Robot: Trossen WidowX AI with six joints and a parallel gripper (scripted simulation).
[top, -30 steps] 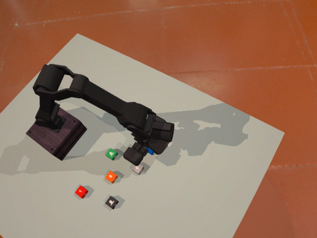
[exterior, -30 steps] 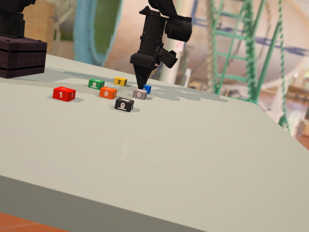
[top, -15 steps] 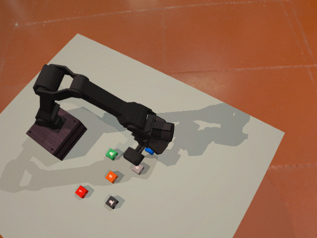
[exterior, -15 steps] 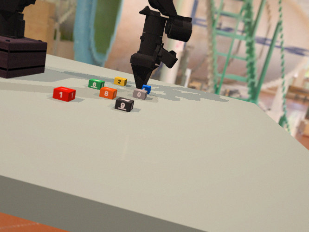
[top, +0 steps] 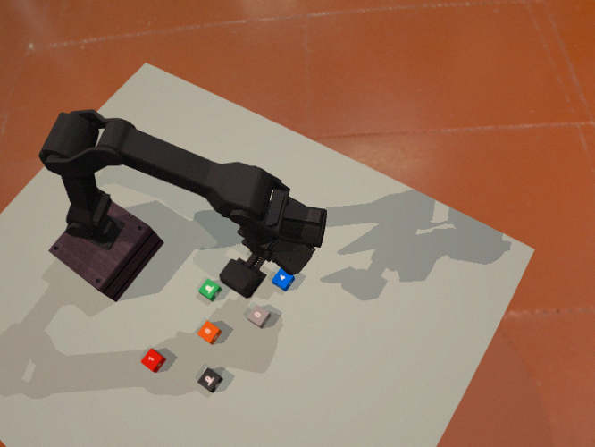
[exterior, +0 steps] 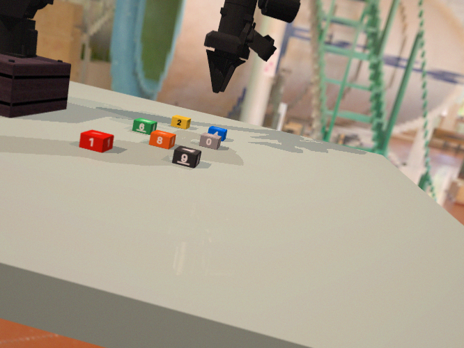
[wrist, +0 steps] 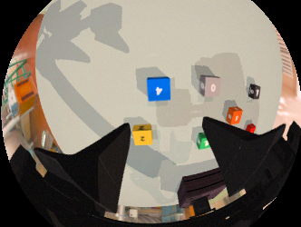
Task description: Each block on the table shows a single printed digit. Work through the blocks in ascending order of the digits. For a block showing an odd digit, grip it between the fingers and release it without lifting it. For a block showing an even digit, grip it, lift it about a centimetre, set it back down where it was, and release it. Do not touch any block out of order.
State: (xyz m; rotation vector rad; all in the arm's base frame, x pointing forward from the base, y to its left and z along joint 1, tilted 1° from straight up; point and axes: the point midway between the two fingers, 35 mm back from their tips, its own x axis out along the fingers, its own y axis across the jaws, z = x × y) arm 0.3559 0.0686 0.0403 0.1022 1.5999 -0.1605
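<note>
Right now the green block is 12 cm behind my gripper tip, 8 cm to the right of it and 8 cm below it. The rest, counted from my gripper tip: yellow block (6 cm behind, 4 cm to the left, 8 cm below); then blue block (1 cm ahead, 8 cm below); then grey block (9 cm to the right, 8 cm below).
</note>
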